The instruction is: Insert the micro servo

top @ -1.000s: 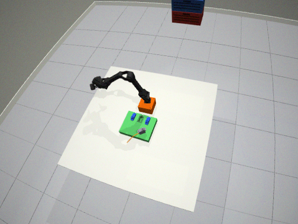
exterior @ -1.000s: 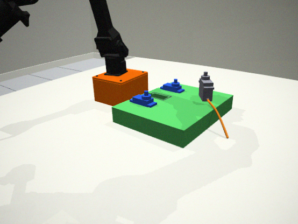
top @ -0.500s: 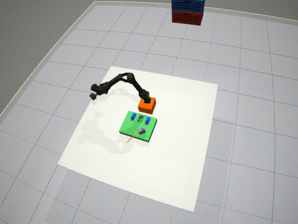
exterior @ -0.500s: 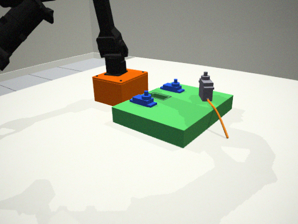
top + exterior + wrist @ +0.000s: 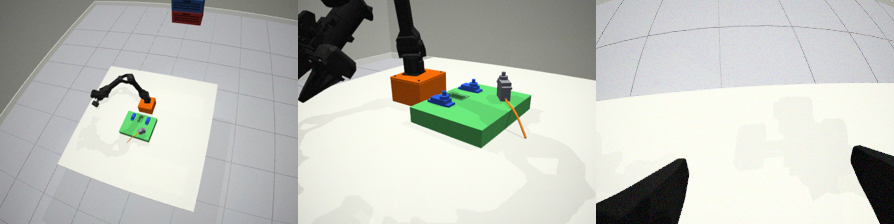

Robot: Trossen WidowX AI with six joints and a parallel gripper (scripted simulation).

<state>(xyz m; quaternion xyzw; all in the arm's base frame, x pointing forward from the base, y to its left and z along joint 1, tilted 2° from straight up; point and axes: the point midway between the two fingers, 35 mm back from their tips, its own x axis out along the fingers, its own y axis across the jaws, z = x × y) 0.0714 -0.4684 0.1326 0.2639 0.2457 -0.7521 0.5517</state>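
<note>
My gripper tip is now 42 cm to the right of the green deck, 23 cm short of it and 16 cm above it.
</note>
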